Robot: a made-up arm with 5 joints. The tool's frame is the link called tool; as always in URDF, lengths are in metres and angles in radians.
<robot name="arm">
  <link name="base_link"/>
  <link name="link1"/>
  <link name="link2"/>
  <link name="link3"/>
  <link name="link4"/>
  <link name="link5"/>
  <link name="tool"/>
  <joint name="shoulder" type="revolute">
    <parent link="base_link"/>
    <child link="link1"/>
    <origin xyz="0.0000 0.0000 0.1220"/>
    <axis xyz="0 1 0"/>
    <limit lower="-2.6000" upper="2.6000" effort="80" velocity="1.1"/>
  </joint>
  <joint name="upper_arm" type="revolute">
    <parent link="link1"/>
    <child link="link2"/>
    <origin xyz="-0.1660 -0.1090 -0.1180"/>
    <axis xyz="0 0 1"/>
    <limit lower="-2.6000" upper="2.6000" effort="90" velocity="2.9"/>
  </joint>
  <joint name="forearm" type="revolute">
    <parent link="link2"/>
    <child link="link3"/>
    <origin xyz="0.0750 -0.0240 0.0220"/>
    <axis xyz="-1 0 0"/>
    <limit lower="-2.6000" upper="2.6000" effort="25" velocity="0.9"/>
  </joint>
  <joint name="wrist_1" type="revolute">
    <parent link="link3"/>
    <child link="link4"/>
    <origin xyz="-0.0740 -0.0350 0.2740"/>
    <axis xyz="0 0 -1"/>
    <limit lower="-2.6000" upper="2.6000" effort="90" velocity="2.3"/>
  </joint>
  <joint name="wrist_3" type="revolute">
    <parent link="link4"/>
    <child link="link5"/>
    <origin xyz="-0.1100 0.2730 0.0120"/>
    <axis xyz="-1 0 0"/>
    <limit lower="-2.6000" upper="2.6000" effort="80" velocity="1.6"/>
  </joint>
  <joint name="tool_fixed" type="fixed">
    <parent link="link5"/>
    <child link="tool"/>
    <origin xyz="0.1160 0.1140 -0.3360"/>
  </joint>
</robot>
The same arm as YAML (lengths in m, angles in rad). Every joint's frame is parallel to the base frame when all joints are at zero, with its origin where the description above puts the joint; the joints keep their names.
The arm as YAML. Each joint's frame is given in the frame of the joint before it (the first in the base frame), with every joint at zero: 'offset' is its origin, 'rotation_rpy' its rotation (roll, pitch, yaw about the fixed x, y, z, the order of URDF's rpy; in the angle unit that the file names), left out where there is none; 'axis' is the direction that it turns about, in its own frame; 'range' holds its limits. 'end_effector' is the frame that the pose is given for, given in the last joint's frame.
length_unit: m
angle_unit: rad
chain:
  - id: shoulder
    offset: [0.0, 0.0, 0.122]
    axis: [0.0, 1.0, 0.0]
    range: [-2.6, 2.6]
  - id: upper_arm
    offset: [-0.166, -0.109, -0.118]
    axis: [0.0, 0.0, 1.0]
    range: [-2.6, 2.6]
  - id: forearm
    offset: [0.075, -0.024, 0.022]
    axis: [-1.0, 0.0, 0.0]
    range: [-2.6, 2.6]
  - id: wrist_1
    offset: [-0.074, -0.035, 0.274]
    axis: [0.0, 0.0, -1.0]
    range: [-2.6, 2.6]
  - id: wrist_3
    offset: [-0.11, 0.273, 0.012]
    axis: [-1.0, 0.0, 0.0]
    range: [-2.6, 2.6]
end_effector:
  offset: [0.116, 0.114, -0.336]

